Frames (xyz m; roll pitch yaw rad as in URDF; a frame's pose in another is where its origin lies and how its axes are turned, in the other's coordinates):
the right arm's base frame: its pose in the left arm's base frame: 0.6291 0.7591 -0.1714 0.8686 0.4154 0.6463
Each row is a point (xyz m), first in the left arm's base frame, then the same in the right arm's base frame.
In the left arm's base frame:
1: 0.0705 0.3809 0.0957
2: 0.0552 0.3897 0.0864
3: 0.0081 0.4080 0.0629
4: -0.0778 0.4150 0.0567
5: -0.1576 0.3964 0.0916
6: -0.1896 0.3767 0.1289
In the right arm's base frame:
1: -0.7242 0.0013 -0.0441
2: -0.7268 0.0031 -0.0638
3: -0.7416 0.0063 -0.1174
4: -0.7980 0.0192 -0.1816
5: -0.8806 0.0419 -0.2059
6: -0.9299 0.0587 -0.1963

